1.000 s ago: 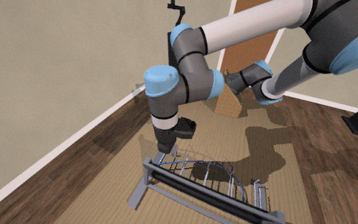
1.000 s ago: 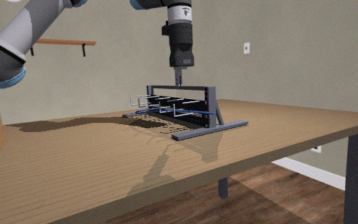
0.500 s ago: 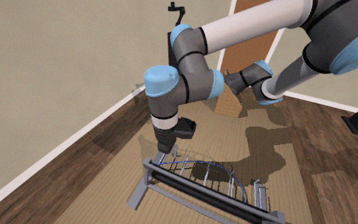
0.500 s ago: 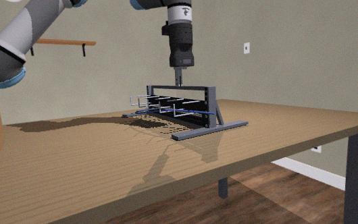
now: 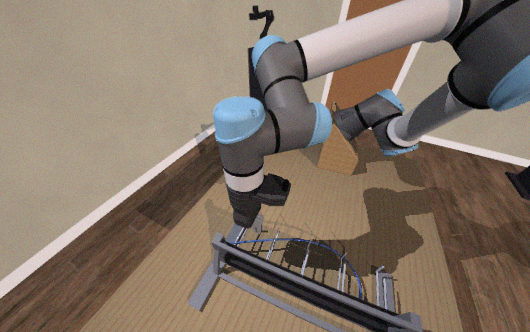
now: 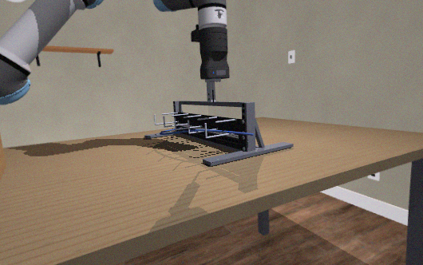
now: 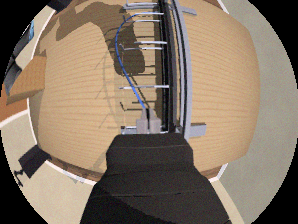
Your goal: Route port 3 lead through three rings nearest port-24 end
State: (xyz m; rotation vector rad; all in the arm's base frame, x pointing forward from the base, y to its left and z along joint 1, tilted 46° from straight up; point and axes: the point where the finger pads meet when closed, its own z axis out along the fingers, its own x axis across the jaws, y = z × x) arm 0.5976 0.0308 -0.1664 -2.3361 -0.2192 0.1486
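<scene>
Now: hand 40 mm short of the grey rack, 150 mm to the right of it and 100 mm above it.
</scene>
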